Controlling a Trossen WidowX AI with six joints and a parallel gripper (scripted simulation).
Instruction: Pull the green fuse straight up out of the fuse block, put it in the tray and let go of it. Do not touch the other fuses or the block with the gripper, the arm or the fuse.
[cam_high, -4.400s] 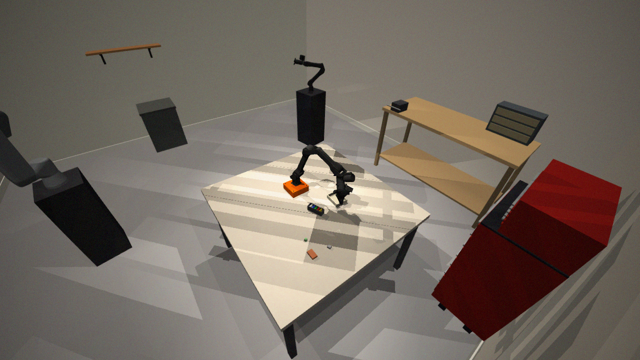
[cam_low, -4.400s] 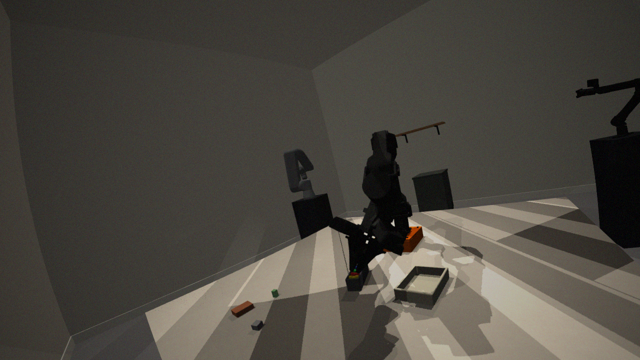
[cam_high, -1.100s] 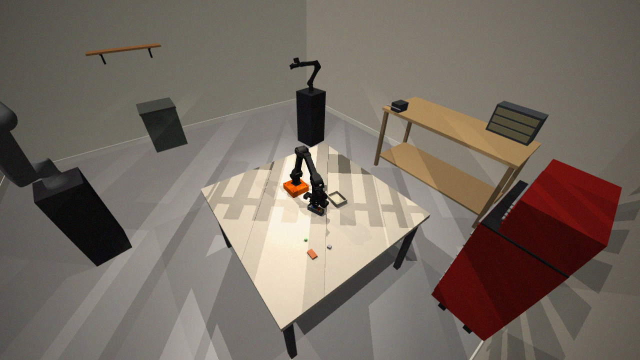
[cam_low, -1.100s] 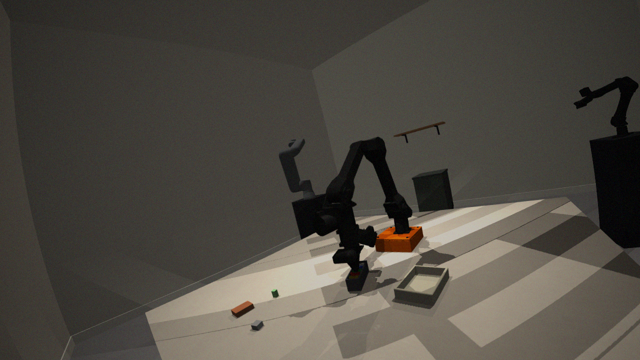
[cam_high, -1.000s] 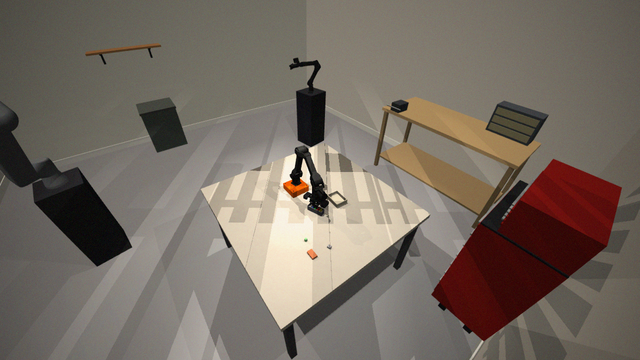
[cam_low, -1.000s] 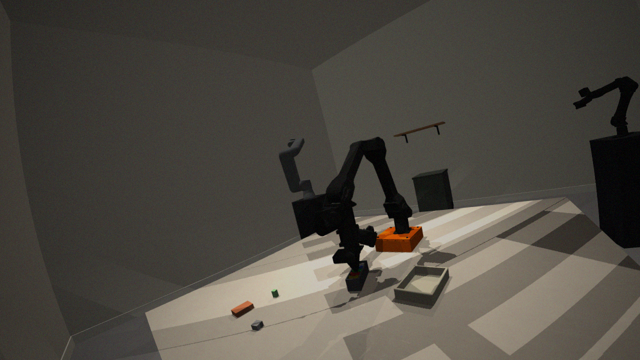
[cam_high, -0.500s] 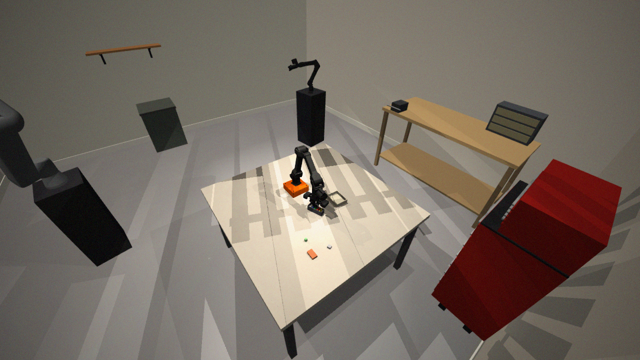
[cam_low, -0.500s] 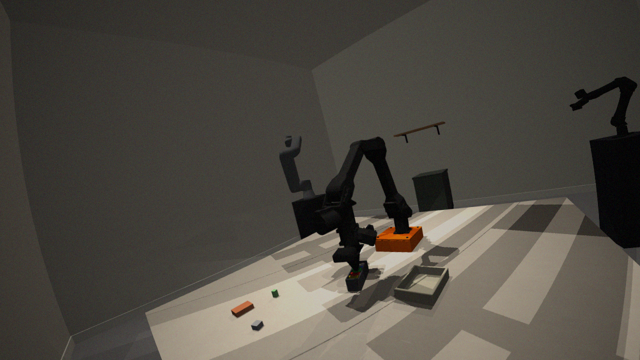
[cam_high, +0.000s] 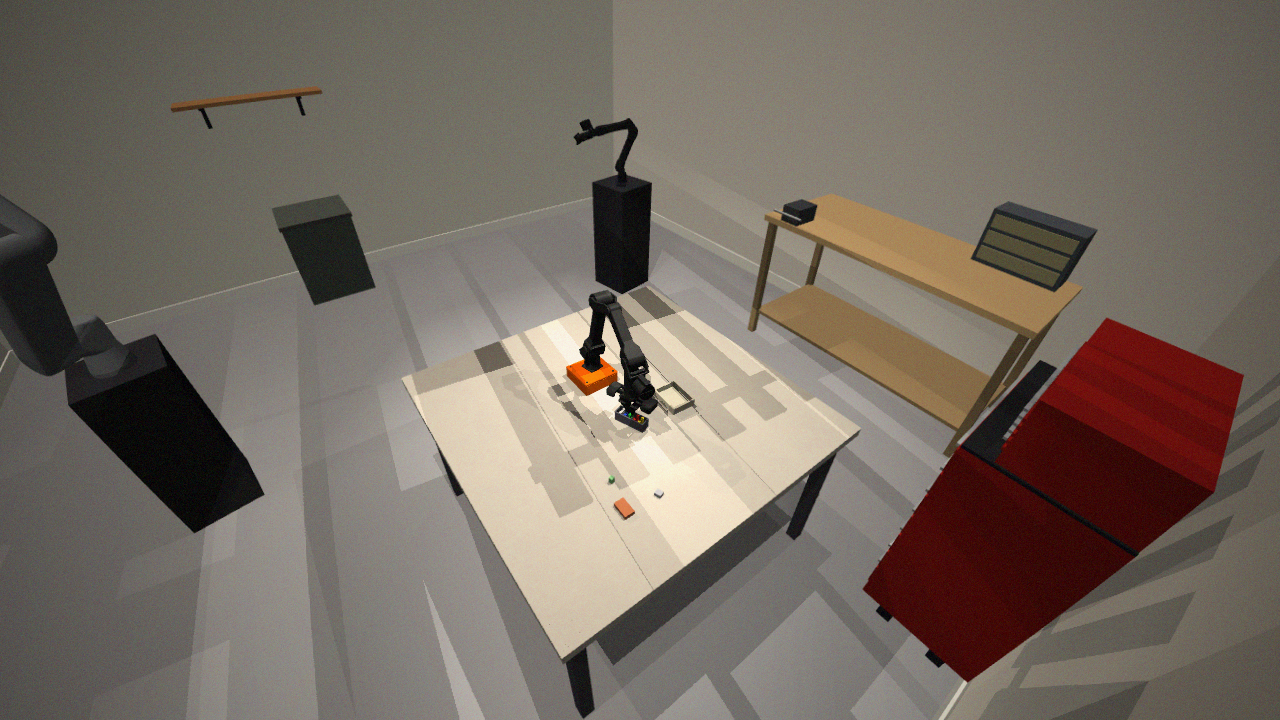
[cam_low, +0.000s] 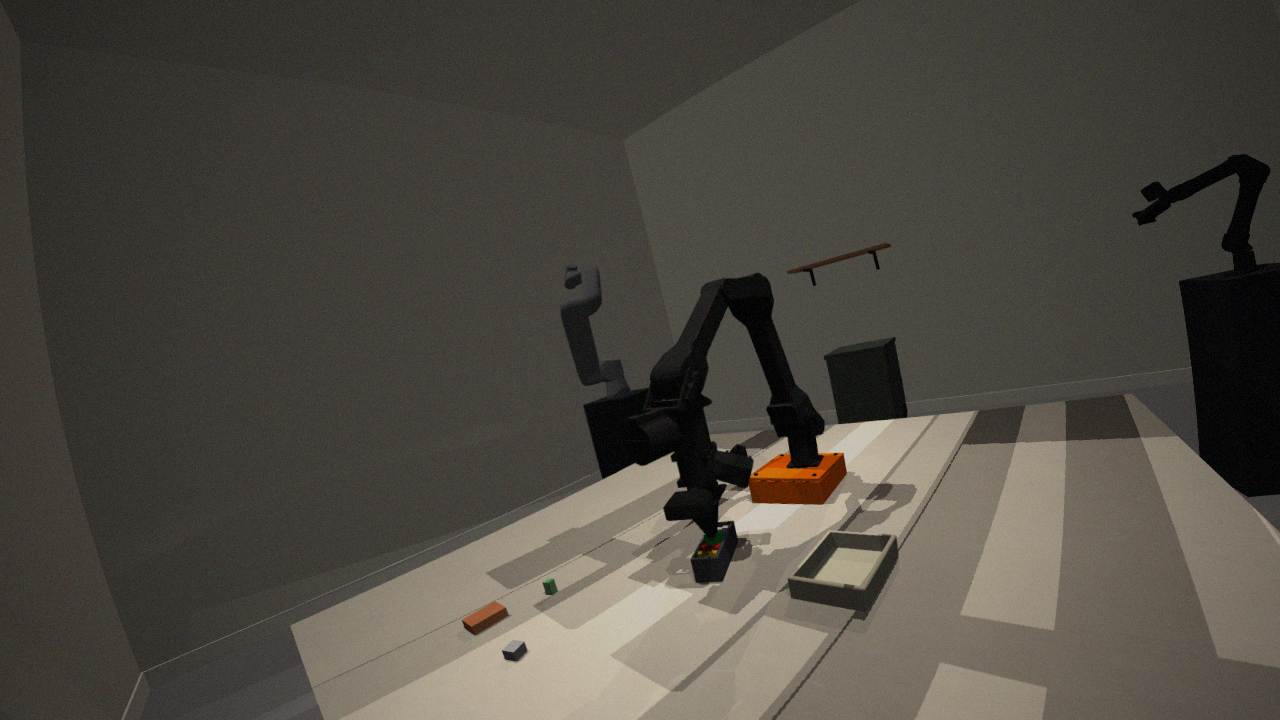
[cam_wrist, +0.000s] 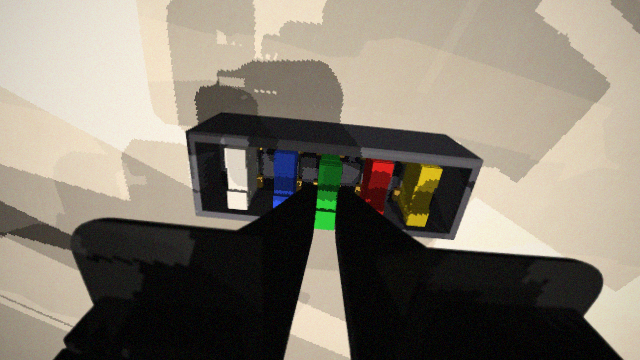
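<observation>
Right now my gripper tip is 20 cm to the right of the grey tray, 4 cm short of it and 4 cm above it. Also, from my gripper tip: green fuse 1 cm below; then brown brick 29 cm to the right, 24 cm ahead, 4 cm below; then green cube 24 cm to the right, 14 cm ahead, 3 cm below.
</observation>
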